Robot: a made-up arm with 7 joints.
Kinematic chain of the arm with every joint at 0, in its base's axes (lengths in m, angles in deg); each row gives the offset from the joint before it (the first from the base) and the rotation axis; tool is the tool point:
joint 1: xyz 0 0 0.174 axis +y
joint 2: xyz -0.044 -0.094 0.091 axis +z
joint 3: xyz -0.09 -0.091 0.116 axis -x
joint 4: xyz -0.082 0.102 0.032 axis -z
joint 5: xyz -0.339 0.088 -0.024 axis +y
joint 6: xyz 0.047 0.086 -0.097 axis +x
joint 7: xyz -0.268 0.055 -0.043 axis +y
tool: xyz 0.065 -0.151 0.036
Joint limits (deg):
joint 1: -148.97..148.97
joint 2: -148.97..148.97
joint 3: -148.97..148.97
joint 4: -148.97..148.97
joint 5: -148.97..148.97
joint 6: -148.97..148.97
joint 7: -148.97..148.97
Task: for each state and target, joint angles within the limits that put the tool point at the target. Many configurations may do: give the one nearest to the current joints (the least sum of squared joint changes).
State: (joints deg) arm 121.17 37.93 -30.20 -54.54 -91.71 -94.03 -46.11
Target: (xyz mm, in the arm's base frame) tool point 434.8 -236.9 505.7
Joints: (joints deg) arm 134.90 20.88 -36.23 -48.29 -105.28 -93.60 -47.10
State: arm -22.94 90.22 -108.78 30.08 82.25 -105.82 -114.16
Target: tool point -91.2 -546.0 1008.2
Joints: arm -29.15 88.57 -96.62 38.00 53.32 -118.58 -112.88
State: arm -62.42 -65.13 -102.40 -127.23 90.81 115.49 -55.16
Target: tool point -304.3 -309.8 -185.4
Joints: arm -42.34 -63.20 -69.77 -130.73 102.97 114.47 -60.97
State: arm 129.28 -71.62 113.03 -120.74 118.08 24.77 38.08
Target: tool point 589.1 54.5 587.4
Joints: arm 74.15 -55.32 70.99 -97.44 93.74 34.44 43.52
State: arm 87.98 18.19 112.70 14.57 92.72 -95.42 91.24
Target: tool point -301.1 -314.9 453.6
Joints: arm 68.29 23.89 116.63 30.62 94.76 -102.17 90.25
